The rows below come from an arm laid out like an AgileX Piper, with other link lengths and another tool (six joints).
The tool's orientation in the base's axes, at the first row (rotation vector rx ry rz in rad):
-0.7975 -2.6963 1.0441
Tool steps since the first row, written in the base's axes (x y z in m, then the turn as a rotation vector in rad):
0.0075 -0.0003 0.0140 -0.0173 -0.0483 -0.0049
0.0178 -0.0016 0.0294 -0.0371 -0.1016 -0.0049
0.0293 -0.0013 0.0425 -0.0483 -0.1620 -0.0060
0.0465 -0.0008 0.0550 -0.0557 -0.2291 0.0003
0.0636 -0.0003 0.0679 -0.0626 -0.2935 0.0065
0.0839 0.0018 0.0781 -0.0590 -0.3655 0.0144
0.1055 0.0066 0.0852 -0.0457 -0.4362 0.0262
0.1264 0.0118 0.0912 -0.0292 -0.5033 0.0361
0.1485 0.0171 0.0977 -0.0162 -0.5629 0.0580
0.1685 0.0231 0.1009 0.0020 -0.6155 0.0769
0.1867 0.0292 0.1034 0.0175 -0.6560 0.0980
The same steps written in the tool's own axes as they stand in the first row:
-0.0073 -0.0062 -0.0126 -0.0104 -0.0340 0.0373
-0.0176 -0.0128 -0.0266 -0.0216 -0.0754 0.0747
-0.0280 -0.0164 -0.0402 -0.0437 -0.1168 0.1143
-0.0430 -0.0170 -0.0552 -0.0730 -0.1656 0.1512
-0.0580 -0.0179 -0.0705 -0.1013 -0.2124 0.1863
-0.0747 -0.0147 -0.0857 -0.1426 -0.2606 0.2214
-0.0910 -0.0072 -0.1005 -0.1917 -0.3064 0.2498
-0.1063 0.0009 -0.1146 -0.2415 -0.3474 0.2765
-0.1227 0.0094 -0.1294 -0.2850 -0.3932 0.2909
-0.1367 0.0195 -0.1416 -0.3292 -0.4304 0.3019
-0.1491 0.0294 -0.1527 -0.3648 -0.4628 0.3049

